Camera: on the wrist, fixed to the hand. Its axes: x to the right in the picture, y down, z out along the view.
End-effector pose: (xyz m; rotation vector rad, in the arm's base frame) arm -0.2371 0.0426 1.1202 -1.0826 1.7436 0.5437
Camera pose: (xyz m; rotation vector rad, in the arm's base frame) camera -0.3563 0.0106 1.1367 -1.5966 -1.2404 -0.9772
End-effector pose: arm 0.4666 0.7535 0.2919 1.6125 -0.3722 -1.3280
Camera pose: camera 0.5787 0.7468 0.3458 -0.1845 -1.1543 1.5228
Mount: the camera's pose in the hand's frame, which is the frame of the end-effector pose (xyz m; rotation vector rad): 0.0139 0.0841 -0.0908 0.1533 -0.7161 -2.9484
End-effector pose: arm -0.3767 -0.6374 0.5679 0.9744 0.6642 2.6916
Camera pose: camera -0.4491 -0.7378 0.5539 0.0385 0.7252 -0.2873
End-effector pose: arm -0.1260 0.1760 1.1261 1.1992 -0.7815 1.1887
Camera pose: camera -0.2148 0.2621 1.1403 1.2617 0.9229 -1.6460
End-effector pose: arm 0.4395 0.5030 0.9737 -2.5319 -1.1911 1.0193
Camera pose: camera 0.5563 0.4690 1.0005 1.1425 -2.2586 0.4229
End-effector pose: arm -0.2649 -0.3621 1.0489 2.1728 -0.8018 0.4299
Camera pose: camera -0.3147 -0.3417 1.1612 1.2299 2.1951 -1.6501
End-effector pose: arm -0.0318 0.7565 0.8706 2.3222 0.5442 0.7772
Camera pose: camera -0.0651 0.7421 0.9897 -0.1833 2.1305 -1.3338
